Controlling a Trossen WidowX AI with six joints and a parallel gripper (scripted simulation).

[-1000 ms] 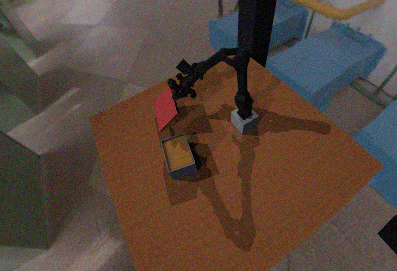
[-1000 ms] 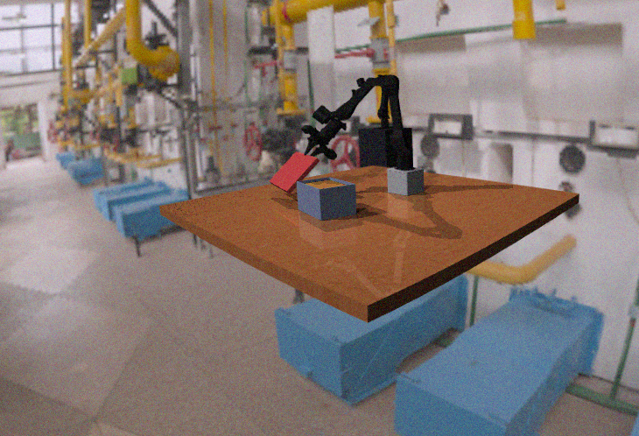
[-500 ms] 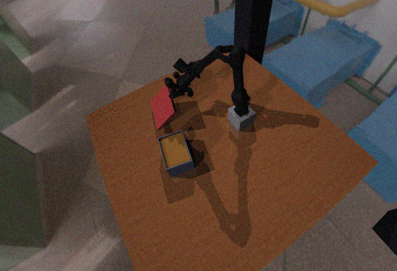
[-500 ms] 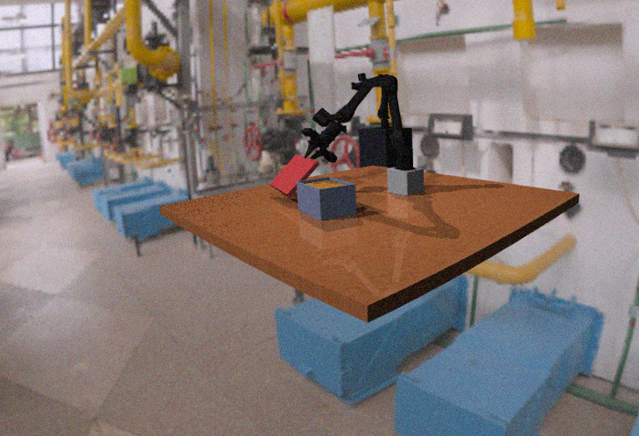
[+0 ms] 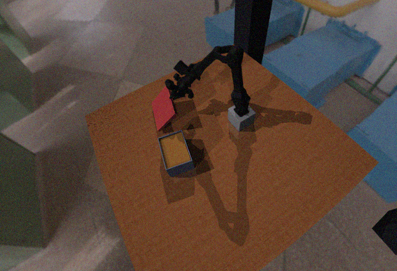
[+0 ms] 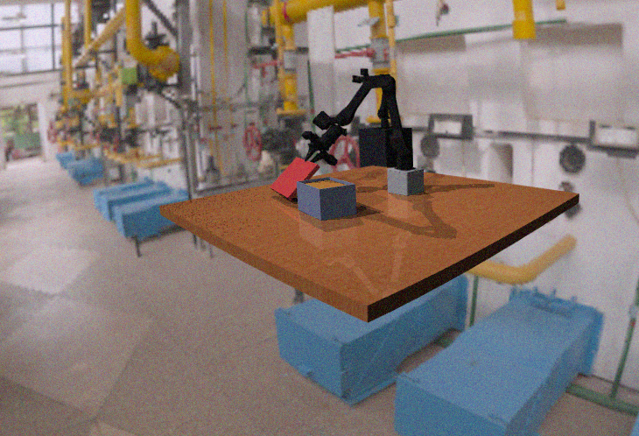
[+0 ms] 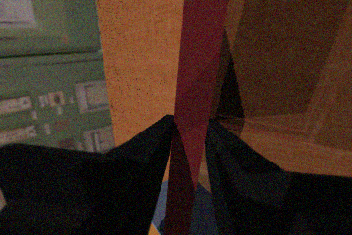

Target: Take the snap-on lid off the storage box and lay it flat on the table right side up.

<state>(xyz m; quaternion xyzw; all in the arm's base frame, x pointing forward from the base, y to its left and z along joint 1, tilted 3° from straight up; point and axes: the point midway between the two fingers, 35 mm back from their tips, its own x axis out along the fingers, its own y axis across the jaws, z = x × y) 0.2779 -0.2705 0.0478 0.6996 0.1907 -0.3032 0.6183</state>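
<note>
Now: gripper tip 6 cm short of the red lid, 5 cm above it and 1 cm to the left of it. The rest, counted from my gripper tip: storage box: 28 cm to the left, 12 cm ahead, 8 cm below.
</note>
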